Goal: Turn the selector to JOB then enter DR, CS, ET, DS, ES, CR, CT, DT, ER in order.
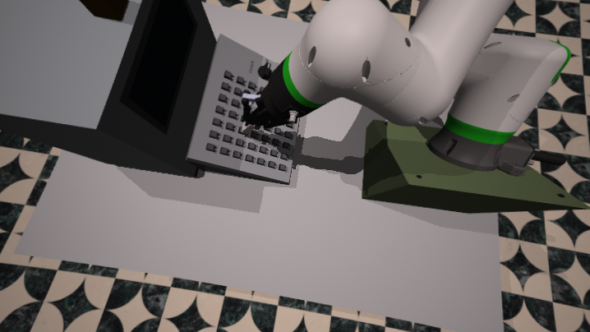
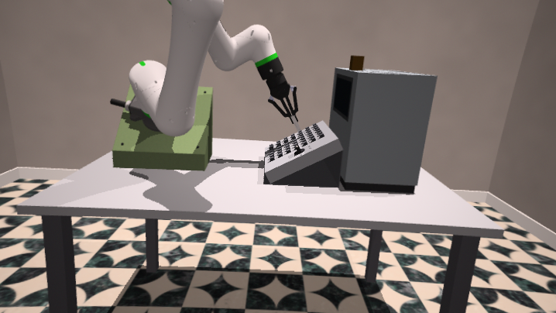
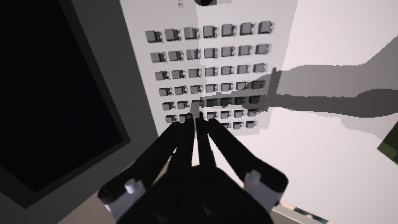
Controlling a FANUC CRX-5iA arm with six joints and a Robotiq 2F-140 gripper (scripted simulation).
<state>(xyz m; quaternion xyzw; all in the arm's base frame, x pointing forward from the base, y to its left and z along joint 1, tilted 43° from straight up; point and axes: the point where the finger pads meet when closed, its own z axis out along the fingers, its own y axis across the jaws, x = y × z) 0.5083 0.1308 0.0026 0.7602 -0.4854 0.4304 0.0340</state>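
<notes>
Right now the key is 80 mm below my hand, 40 mm to the right of it and 30 mm behind it. From my hand the other things lie so: black selector knob: 200 mm to the right, 60 mm below, 30 mm ahead; then grey keypad: 100 mm below, 80 mm to the right, 40 mm ahead.
</notes>
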